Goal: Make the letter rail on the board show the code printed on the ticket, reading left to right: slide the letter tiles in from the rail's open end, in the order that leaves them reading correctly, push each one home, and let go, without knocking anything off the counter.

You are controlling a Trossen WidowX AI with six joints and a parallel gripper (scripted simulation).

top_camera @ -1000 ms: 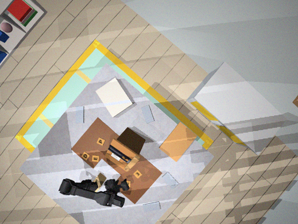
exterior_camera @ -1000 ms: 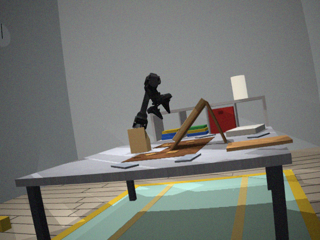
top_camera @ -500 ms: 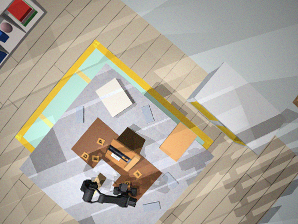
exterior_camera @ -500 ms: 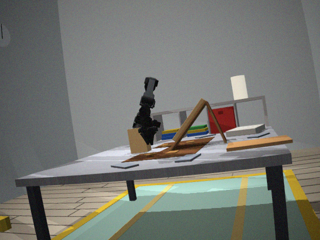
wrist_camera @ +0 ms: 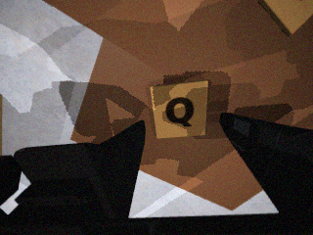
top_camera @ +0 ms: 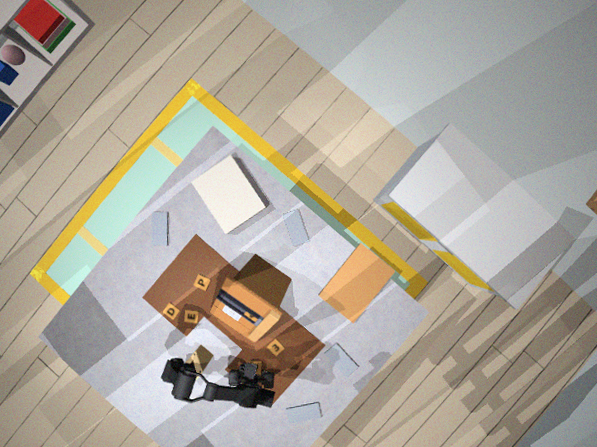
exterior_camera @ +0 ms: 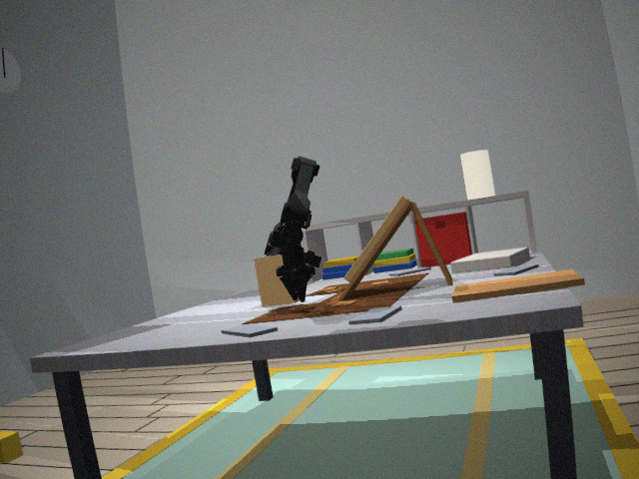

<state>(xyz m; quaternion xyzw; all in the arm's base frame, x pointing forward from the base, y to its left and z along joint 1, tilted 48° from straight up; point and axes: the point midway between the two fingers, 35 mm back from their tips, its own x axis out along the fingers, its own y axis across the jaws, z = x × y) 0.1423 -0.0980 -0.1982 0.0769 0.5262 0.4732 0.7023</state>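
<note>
My gripper tip is now 20 mm above the letter tile. Also, from my gripper tip: orange plank (590 mm ahead, 110 mm to the right, 20 mm below); white ticket (240 mm to the left, 160 mm ahead, 80 mm above); brown mat (210 mm to the left, 60 mm ahead, 20 mm below).
</note>
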